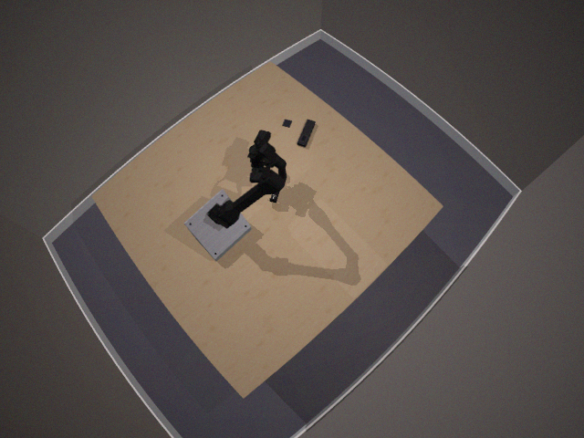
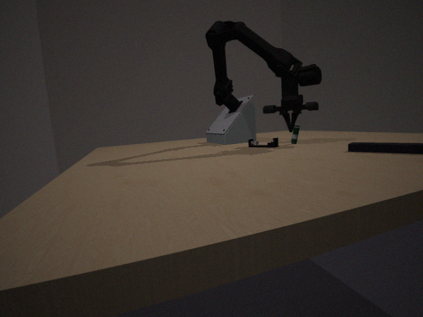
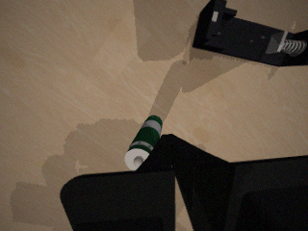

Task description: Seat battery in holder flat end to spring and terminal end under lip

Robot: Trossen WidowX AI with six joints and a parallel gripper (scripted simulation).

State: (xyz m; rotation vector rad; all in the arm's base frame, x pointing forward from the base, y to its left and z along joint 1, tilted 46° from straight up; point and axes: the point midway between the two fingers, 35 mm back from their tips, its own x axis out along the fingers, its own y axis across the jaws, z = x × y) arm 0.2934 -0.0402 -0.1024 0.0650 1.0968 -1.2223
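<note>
The white battery lies 1 cm to the left of my gripper tip, 1 cm below it and 1 cm ahead of it. Also, from my gripper tip: small black square 32 cm ahead, 11 cm to the left, 4 cm below; long black bar 33 cm ahead, 3 cm below, 1 cm to the right.
</note>
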